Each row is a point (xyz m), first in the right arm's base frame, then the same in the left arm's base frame.
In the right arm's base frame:
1: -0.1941 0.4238 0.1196
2: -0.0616 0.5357 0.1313
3: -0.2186 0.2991 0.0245
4: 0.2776 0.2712 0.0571
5: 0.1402 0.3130 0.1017
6: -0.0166 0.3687 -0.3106
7: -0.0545 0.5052 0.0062
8: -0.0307 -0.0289 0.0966
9: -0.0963 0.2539 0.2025
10: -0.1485 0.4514 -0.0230
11: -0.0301 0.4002 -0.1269
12: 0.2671 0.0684 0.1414
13: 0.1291 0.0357 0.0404
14: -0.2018 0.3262 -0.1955
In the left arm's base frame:
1: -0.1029 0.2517 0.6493
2: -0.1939 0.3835 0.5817
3: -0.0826 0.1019 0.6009
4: -0.1299 0.3183 0.1548
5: -0.1013 0.3151 0.3024
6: -0.4059 0.0038 0.3917
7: -0.2642 0.2837 0.5401
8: 0.1563 0.0328 0.3072
9: 0.0533 0.2468 0.5049
10: -0.2319 0.1915 0.5952
11: -0.2932 0.1410 0.4499
12: 0.0691 0.2485 0.0926
13: 0.0437 0.1018 0.1831
14: -0.2614 -0.0230 0.5583

